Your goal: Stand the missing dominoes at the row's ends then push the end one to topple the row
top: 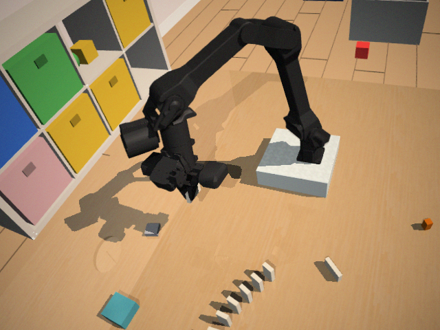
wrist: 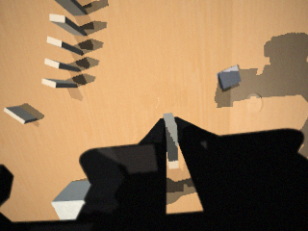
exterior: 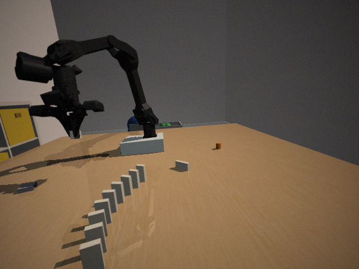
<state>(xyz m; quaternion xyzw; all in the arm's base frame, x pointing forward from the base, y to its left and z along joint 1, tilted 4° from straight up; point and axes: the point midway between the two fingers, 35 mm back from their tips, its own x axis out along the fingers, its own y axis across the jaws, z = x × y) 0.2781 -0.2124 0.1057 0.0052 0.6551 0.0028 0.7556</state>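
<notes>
My gripper tip is 40 mm short of the flat grey block, 130 mm to the left of it and 130 mm above it. Also, from my gripper tip: teal cube: 260 mm ahead, 90 mm to the right, 120 mm below; orange cube: 160 mm behind, 520 mm to the left, 130 mm below.
</notes>
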